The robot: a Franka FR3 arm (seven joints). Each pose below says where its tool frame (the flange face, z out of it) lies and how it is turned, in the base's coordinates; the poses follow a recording.
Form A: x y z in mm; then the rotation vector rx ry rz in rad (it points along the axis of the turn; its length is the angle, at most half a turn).
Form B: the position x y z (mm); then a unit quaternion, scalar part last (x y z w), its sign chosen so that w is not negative. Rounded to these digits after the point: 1 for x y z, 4 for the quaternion.
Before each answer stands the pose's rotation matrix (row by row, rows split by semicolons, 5 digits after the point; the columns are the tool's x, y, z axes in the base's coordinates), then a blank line. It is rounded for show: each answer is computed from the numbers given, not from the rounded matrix.
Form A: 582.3, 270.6, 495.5, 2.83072, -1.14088, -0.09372
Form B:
0.71945 -0.68873 -0.08970; -0.69414 -0.71744 -0.05875; -0.02390 0.10453 -0.99423

582.3, 270.6, 495.5, 0.9262, -0.3733, -0.0307, 0.0441
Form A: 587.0, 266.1, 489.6, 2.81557, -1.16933, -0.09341
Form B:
0.70480 -0.70349 -0.09142; -0.70908 -0.70250 -0.06085; -0.02142 0.10771 -0.99395

587.0, 266.1, 489.6, 0.9221, -0.3830, -0.0306, 0.0457
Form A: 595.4, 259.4, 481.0, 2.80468, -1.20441, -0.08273
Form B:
0.68797 -0.72081 -0.08439; -0.72558 -0.68556 -0.05951; -0.01496 0.10217 -0.99465

595.4, 259.4, 481.0, 0.9176, -0.3941, -0.0271, 0.0440
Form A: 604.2, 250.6, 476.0, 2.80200, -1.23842, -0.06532
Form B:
0.67289 -0.73641 -0.07019; -0.73970 -0.67080 -0.05352; -0.00767 0.08793 -0.99610

604.2, 250.6, 476.0, 0.9138, -0.4039, -0.0213, 0.0387
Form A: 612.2, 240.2, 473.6, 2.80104, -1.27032, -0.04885
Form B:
0.65877 -0.75026 -0.05595; -0.75235 -0.65712 -0.04656; -0.00183 0.07277 -0.99735

612.2, 240.2, 473.6, 0.9101, -0.4128, -0.0159, 0.0328
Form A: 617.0, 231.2, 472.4, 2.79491, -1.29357, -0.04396
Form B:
0.64716 -0.76060 -0.05170; -0.76236 -0.64567 -0.04382; -0.00005 0.06778 -0.99770

617.0, 231.2, 472.4, 0.9070, -0.4198, -0.0143, 0.0308
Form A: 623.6, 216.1, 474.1, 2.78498, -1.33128, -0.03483
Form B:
0.62807 -0.77692 -0.04387; -0.77815 -0.62683 -0.03949; 0.00318 0.05894 -0.99826

623.6, 216.1, 474.1, 0.9018, -0.4311, -0.0113, 0.0273
